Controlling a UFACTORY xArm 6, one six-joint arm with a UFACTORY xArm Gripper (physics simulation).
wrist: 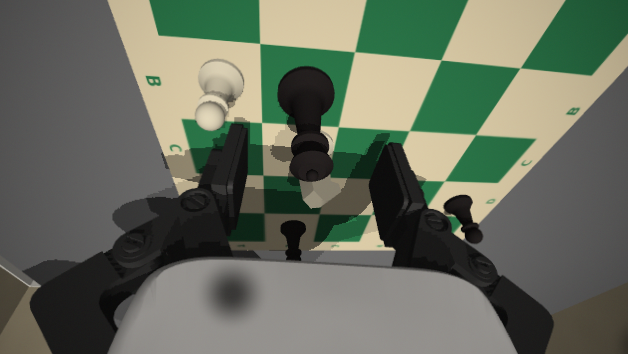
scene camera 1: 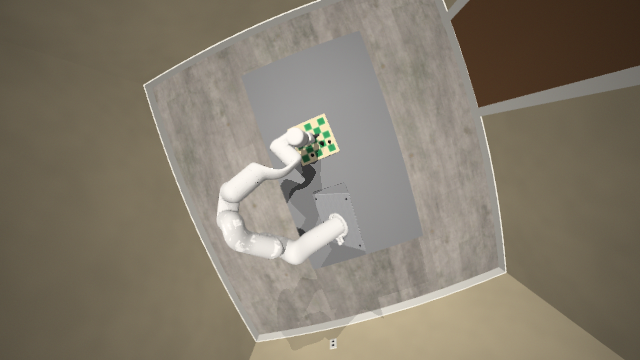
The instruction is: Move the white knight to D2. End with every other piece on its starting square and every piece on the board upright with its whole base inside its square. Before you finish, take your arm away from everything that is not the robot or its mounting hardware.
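Frame: origin at the arm's base, x back, y right, z up, level; centimetres.
Where they show: gripper, fingertip midpoint: (wrist: 313, 156); arm's base, link origin: (scene camera 1: 338, 224).
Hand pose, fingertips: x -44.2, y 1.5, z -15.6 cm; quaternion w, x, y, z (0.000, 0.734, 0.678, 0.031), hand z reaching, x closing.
Each offset is from my fingertips to the top centre of the thing.
The white knight @(dx +0.2, dy +0.1, dz +3.0 cm) (wrist: 320, 192) stands upright on C2 in the wrist view, its base mostly hidden behind the tall black piece @(dx -2.9, dy -0.5, dz +4.3 cm) (wrist: 306, 95) on B2. The arm covers the knight in the scene view. My gripper (wrist: 313, 156) (scene camera 1: 315, 137) is open and empty. In the wrist view its fingers appear on either side of the knight and the tall black piece, touching neither; their exact height is unclear. The green and cream board @(dx +0.9, dy +3.1, dz -1.0 cm) (wrist: 390, 90) (scene camera 1: 321, 121) lies under them. D2, the green square below the knight in the wrist view, is shaded and partly visible.
A white pawn @(dx -3.4, dy -4.2, dz +2.2 cm) (wrist: 220, 80) stands on B1, near the left finger. A small black piece @(dx +8.2, dy -0.8, dz +2.2 cm) (wrist: 292, 230) (scene camera 1: 312, 155) stands on E2. Another black piece @(dx +5.2, dy +10.7, dz +2.2 cm) (wrist: 459, 206) (scene camera 1: 329, 142) stands right of the right finger. A further black piece @(dx +4.4, dy +6.7, dz +3.4 cm) (scene camera 1: 322, 144) shows in the scene view.
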